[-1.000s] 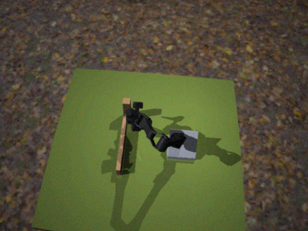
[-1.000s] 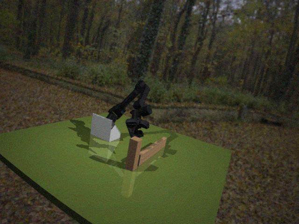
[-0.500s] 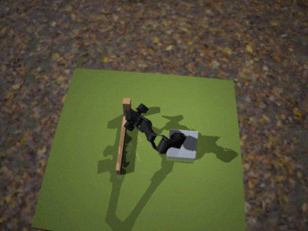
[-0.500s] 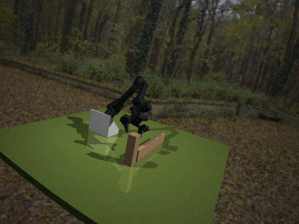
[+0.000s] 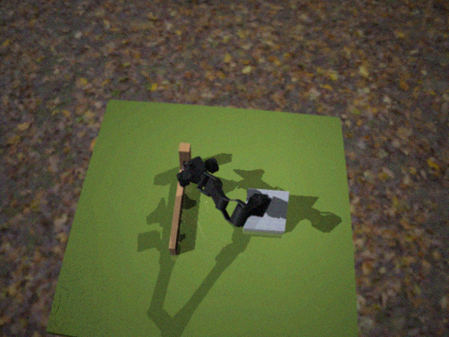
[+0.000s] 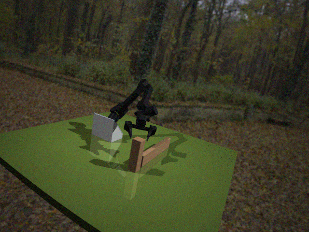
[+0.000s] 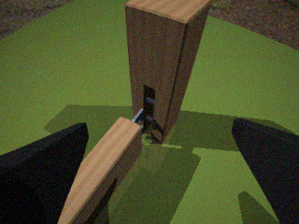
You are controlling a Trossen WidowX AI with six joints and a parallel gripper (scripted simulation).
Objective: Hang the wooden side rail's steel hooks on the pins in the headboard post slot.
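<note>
The wooden headboard post lies 40 mm ahead of my gripper tip, 80 mm to the right of it and 50 mm below it.
</note>
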